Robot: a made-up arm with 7 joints.
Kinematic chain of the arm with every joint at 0, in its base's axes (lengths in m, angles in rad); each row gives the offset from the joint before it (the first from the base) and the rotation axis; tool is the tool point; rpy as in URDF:
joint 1: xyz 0 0 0.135 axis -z
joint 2: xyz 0 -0.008 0.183 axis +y
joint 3: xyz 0 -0.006 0.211 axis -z
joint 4: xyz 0 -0.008 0.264 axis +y
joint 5: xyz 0 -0.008 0.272 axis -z
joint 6: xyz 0 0 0.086 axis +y
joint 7: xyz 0 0 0.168 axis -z
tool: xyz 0 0 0 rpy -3.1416 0 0
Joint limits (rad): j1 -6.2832..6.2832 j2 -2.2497..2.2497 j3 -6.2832..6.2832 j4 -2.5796..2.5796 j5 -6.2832..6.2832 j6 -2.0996..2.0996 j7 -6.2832..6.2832
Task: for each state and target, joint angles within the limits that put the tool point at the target. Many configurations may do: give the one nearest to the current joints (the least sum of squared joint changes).
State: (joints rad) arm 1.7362 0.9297 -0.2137 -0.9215 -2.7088 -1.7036 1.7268
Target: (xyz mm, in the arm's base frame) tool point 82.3 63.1 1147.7
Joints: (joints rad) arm 1.8731 0.2671 0.3768 -1.1733 -2.9807 -1.3174 1.7268
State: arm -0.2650 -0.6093 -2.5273 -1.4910 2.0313 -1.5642 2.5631
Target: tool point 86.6 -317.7 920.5
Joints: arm -0.3592 -0.4463 -2.5620 -1.5453 2.0168 -1.5090 2.5631
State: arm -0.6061 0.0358 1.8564 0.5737 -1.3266 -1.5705 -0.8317
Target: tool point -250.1 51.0 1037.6
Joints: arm -0.2110 -0.1688 2.0312 0.0027 -1.1737 -2.0978 -0.8317
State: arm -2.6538 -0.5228 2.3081 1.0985 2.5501 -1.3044 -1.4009
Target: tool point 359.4 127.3 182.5
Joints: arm -2.8257 -1.1025 2.5574 1.8788 2.7867 -1.3167 -1.4009
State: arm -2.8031 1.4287 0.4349 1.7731 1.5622 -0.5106 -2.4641
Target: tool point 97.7 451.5 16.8
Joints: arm -2.2732 1.5130 0.9153 1.9900 1.5850 -0.3180 -2.4641
